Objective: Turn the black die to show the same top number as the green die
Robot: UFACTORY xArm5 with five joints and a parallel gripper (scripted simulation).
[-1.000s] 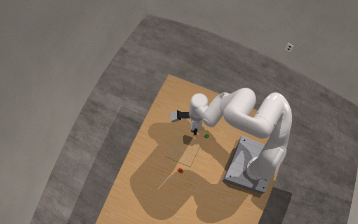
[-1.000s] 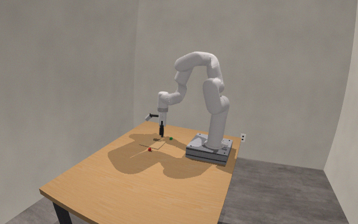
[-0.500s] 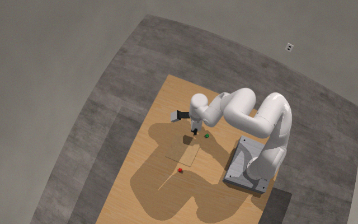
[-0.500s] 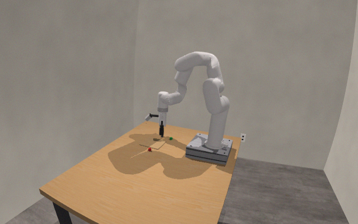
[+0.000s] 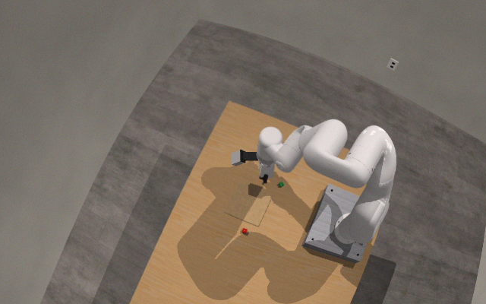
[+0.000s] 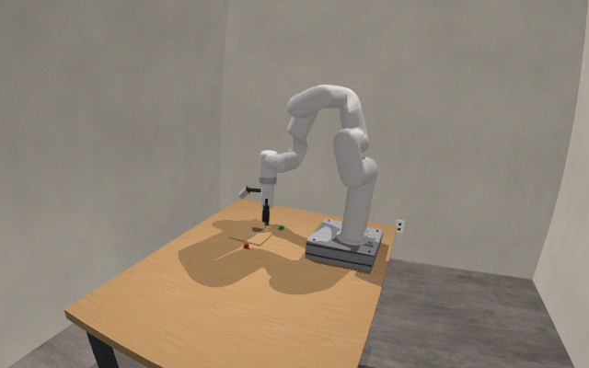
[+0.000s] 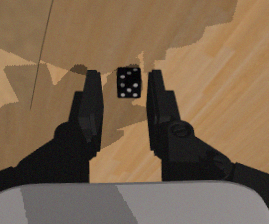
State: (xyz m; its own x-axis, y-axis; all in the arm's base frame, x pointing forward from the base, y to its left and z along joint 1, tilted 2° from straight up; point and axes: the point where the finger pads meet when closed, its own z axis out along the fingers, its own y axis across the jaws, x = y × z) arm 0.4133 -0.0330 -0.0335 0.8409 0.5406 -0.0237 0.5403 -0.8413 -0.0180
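Now: hand 3 cm above the black die. The rest, counted from my hand: tan mat 13 cm to the left, 4 cm below, 2 cm behind; then red die 23 cm to the left, 6 cm behind, 3 cm below; then green die 8 cm behind, 3 cm below, 1 cm to the right.
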